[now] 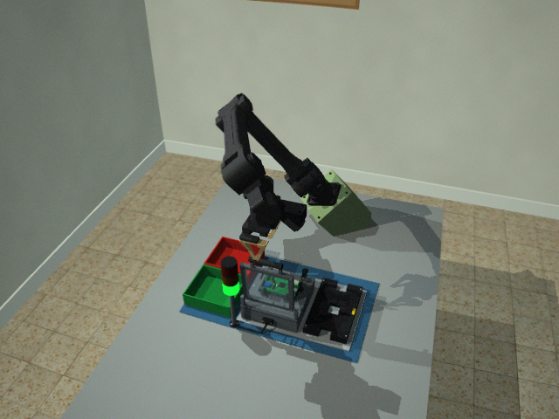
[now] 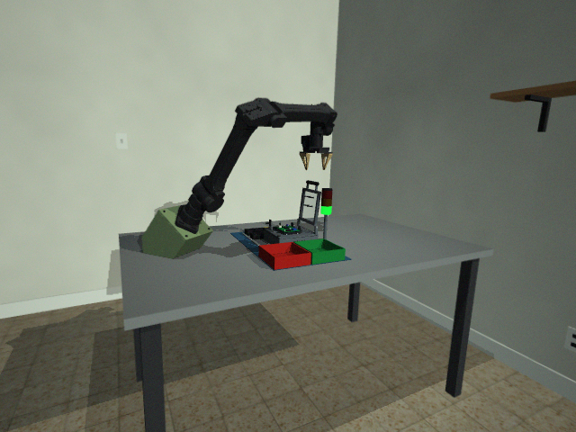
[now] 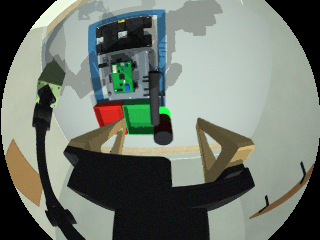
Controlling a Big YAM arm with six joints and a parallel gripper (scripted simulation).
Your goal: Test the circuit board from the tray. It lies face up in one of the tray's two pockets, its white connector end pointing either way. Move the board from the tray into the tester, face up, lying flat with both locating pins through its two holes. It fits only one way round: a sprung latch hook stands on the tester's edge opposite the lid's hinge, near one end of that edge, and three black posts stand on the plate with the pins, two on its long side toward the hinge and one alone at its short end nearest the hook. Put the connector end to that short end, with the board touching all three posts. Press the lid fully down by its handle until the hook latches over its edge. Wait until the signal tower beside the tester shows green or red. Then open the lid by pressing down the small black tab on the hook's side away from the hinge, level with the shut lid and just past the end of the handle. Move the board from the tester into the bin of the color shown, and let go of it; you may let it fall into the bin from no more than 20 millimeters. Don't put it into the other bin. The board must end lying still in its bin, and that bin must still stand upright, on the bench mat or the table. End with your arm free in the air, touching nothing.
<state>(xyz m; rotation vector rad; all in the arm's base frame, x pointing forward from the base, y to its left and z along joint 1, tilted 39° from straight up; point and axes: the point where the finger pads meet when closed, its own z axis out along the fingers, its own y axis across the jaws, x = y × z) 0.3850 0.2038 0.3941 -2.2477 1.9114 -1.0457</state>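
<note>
Right now my hand is 130 mm past the green circuit board and 260 mm above it. The rest, counted from my hand: tester plate 120 mm behind, 270 mm below; then latch hook 190 mm behind, 50 mm to the left, 250 mm below; then clear lid 20 mm behind, 150 mm below.
</note>
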